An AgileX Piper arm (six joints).
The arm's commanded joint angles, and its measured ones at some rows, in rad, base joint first. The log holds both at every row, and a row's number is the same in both.
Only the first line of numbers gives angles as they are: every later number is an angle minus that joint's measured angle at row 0.
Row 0, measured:
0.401 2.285 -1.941 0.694 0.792 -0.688
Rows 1 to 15, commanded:
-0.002 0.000 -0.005 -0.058 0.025 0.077
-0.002 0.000 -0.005 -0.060 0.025 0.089
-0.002 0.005 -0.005 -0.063 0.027 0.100
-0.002 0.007 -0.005 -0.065 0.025 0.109
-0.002 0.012 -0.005 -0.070 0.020 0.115
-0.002 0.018 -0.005 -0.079 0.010 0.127
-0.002 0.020 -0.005 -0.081 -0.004 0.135
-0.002 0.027 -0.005 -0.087 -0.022 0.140
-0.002 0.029 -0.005 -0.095 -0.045 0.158
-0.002 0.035 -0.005 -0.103 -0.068 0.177
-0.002 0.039 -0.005 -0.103 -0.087 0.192
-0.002 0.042 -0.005 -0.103 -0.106 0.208
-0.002 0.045 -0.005 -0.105 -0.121 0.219
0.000 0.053 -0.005 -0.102 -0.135 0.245
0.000 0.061 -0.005 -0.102 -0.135 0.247
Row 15, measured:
0.000 0.048 0.000 -0.093 -0.100 0.208
